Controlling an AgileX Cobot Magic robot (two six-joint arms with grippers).
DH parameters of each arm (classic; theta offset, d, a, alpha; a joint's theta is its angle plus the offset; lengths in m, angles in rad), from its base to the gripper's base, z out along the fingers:
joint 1: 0 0.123 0 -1.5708
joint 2: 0.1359 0 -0.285 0
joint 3: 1.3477 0 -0.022 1.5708
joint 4: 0 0.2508 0 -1.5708
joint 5: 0 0 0.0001 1.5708
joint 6: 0 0.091 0 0
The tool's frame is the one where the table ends.
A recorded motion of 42 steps. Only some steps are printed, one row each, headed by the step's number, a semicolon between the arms.
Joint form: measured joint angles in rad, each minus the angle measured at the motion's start. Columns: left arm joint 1, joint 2, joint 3, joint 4, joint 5, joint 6; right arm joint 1, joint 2, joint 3, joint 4, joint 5, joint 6.
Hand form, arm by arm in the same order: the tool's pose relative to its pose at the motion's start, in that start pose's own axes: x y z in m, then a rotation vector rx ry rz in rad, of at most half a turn. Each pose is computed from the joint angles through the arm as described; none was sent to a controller.
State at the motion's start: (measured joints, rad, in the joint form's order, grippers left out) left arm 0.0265 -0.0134 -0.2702 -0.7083 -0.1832 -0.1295; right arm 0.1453 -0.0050 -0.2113 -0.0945 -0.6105 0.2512
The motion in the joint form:
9: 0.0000 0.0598 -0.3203 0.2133 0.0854 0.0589; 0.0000 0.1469 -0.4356 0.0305 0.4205 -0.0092
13: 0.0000 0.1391 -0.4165 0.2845 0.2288 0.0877; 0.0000 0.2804 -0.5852 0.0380 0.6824 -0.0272
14: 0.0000 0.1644 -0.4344 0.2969 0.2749 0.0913; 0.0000 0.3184 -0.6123 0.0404 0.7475 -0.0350
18: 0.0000 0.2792 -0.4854 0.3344 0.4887 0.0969; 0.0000 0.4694 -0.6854 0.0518 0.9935 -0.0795
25: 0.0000 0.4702 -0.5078 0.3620 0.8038 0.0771; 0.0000 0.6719 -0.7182 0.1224 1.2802 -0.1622
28: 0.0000 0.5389 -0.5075 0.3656 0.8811 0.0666; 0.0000 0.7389 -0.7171 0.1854 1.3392 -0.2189
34: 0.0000 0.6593 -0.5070 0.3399 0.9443 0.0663; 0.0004 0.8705 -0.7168 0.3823 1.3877 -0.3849
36: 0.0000 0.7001 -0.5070 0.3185 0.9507 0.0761; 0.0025 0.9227 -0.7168 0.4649 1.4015 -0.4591
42: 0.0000 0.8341 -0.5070 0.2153 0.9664 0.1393; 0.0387 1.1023 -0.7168 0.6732 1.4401 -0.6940
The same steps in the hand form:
9: -0.0605 -0.0765 0.0032 0.1881 -0.1122 0.2477; -0.0741 0.0056 0.0633 0.0642 0.1206 0.0098
13: -0.0623 -0.0898 0.0182 0.1684 0.0063 0.3586; -0.0689 0.0015 0.0946 0.1204 0.3601 0.0034
14: -0.0597 -0.0905 0.0237 0.1532 0.0559 0.3787; -0.0625 -0.0003 0.1017 0.1351 0.4348 -0.0004
18: -0.0404 -0.0835 0.0478 0.0615 0.3131 0.4361; -0.0263 -0.0086 0.1222 0.1838 0.7559 -0.0247
25: 0.0022 -0.0538 0.0758 -0.1308 0.7554 0.4397; 0.0372 -0.0170 0.1290 0.2062 1.2138 -0.0107
28: 0.0164 -0.0421 0.0832 -0.1983 0.8853 0.4237; 0.0589 -0.0168 0.1286 0.1796 1.3423 0.0158
34: 0.0385 -0.0249 0.0977 -0.2825 1.0455 0.3773; 0.0982 -0.0110 0.1318 0.0697 1.5081 0.1132
36: 0.0458 -0.0200 0.1029 -0.2991 1.0864 0.3572; 0.1132 -0.0079 0.1328 0.0164 1.5586 0.1559
42: 0.0712 -0.0046 0.1187 -0.3292 1.2156 0.2790; 0.1639 0.0048 0.1317 -0.1833 1.7040 0.2587

